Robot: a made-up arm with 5 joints.
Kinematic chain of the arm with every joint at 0, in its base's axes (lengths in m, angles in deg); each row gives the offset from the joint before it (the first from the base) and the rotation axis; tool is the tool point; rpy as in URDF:
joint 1: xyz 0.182 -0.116 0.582 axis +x
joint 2: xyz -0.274 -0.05 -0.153 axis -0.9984 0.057 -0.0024
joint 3: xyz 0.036 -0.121 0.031 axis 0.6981 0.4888 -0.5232
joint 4: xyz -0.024 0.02 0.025 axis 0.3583 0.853 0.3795
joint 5: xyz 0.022 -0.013 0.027 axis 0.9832 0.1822 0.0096
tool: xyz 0.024 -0.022 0.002 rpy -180 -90 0
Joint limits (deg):
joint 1: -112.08..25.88
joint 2: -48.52..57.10
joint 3: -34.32..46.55
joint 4: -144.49..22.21
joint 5: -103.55..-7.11
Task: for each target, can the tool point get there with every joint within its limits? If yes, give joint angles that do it. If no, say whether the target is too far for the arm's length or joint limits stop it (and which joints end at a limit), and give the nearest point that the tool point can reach.
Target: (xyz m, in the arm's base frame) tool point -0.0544 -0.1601 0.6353
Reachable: yes | joints -19.69 43.34 36.33 -54.61 -73.16
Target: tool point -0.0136 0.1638 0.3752
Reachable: no: joint limits stop it (at a limit: joint 1, joint 2, joint 4, joint 5) | nearest point -0.0874 -0.0904 0.5224 | short by 0.303 m
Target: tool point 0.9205 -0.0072 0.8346
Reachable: no: too far | nearest point -0.0049 -0.0895 0.7586 | short by 0.932 m
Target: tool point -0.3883 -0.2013 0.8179
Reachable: no: too far | nearest point -0.1598 -0.2086 0.7879 | short by 0.231 m
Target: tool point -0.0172 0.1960 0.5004
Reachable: no: joint limits stop it (at a limit: joint 1, joint 2, joint 3) | nearest point -0.0419 -0.0542 0.6089 | short by 0.274 m
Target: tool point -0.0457 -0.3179 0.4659
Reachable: yes | joints 11.03 -13.35 23.83 -23.06 -51.40
